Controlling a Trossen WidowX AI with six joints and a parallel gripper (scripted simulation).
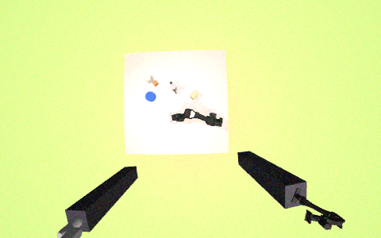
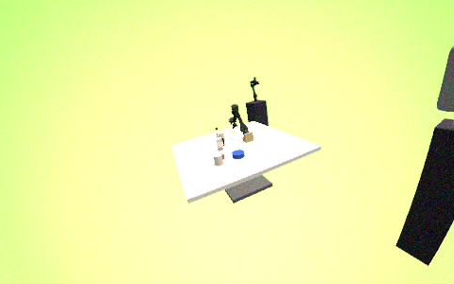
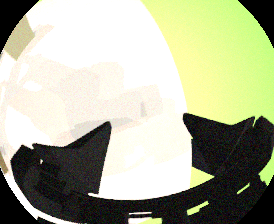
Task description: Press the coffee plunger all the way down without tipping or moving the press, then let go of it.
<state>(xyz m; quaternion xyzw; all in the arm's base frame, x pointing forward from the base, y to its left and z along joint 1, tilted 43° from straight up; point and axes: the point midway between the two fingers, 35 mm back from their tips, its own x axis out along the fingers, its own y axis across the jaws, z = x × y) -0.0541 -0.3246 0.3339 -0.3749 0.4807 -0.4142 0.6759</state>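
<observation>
The coffee press is 380 mm ahead of my gripper tip, 450 mm to the left of it and 60 mm above it.
</observation>
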